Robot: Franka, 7 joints.
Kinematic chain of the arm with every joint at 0, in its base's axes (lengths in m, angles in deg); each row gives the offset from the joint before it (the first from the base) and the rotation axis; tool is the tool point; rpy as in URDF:
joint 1: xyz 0 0 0.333 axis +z
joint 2: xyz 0 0 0 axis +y
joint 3: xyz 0 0 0.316 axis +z
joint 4: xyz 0.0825 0 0 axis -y
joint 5: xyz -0.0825 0 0.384 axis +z
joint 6: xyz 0 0 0 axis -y
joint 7: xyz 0.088 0 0 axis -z
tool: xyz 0 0 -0.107 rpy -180 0 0
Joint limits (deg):
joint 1: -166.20..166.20
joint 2: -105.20..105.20
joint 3: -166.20..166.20
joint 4: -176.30..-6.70
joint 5: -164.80..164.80
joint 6: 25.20..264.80
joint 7: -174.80..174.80
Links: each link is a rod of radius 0.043 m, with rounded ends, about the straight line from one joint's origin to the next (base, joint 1, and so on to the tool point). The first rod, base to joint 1, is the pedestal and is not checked.
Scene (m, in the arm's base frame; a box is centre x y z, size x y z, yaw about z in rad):
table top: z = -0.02
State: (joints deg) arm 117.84 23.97 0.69 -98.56 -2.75 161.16 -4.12
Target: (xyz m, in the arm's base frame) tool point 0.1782 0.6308 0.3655
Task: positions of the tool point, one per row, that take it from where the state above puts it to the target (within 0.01 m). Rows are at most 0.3 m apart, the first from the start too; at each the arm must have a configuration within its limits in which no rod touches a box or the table.
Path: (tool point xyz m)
1: -0.0803 0.6786 0.3897
2: 0.1783 0.6308 0.3655

